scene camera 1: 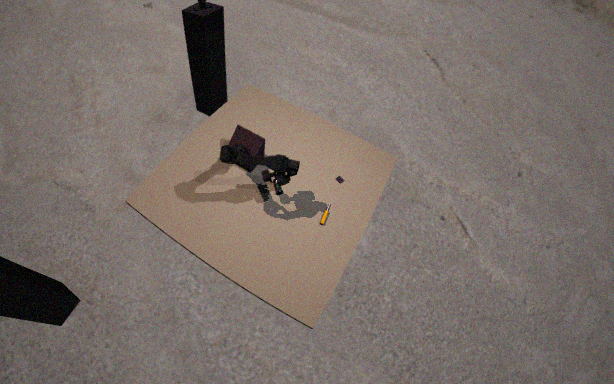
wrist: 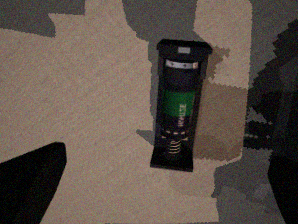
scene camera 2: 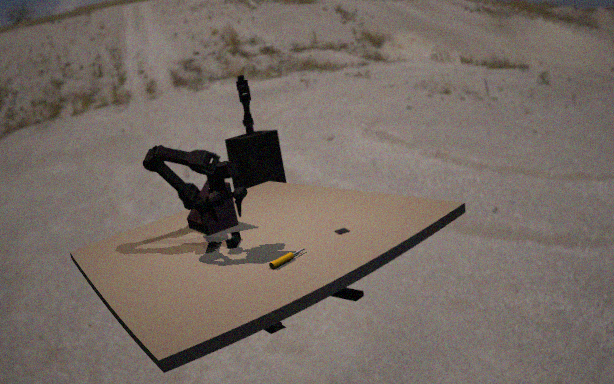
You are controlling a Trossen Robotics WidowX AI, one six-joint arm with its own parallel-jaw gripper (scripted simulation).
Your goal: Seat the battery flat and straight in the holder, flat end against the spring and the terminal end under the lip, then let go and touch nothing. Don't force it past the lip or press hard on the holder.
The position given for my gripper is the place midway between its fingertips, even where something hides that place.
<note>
My gripper point(scene camera 2: 228, 219) is open, with nothing in its grasp.
My gripper shows as well in the wrist view point(wrist: 168, 159).
</note>
